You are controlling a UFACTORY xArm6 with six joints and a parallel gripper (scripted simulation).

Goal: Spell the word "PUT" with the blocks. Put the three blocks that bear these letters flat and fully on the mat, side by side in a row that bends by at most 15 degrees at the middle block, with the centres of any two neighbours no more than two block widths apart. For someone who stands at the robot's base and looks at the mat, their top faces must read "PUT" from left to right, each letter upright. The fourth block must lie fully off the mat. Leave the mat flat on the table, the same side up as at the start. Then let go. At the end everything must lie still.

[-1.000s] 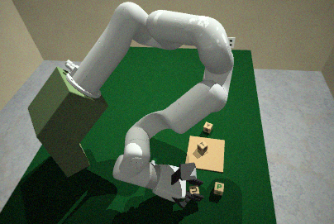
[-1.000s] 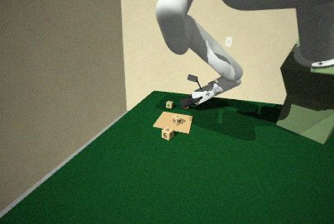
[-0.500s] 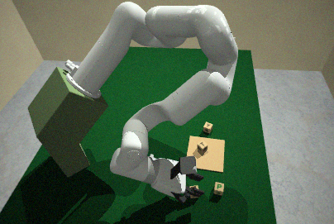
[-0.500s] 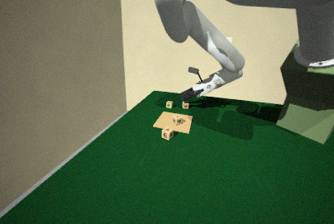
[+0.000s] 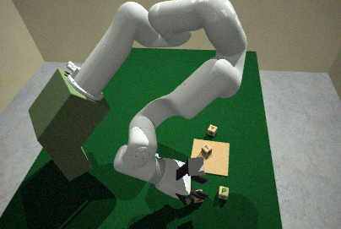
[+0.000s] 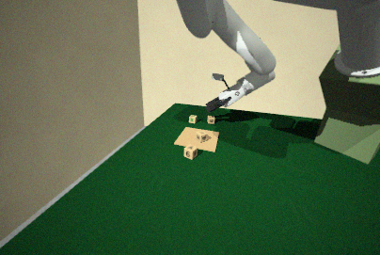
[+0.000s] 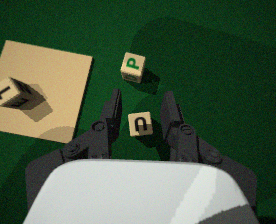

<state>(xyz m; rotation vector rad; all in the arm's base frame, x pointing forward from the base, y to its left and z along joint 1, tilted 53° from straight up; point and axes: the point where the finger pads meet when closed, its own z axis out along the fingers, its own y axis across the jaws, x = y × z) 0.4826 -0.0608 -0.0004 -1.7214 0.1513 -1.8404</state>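
The mat lies 3 cm behind my hand, 16 cm to the left of it and 8 cm below it. From my hand the other things lie so: P block (6 cm ahead, 4 cm to the left, 6 cm below).
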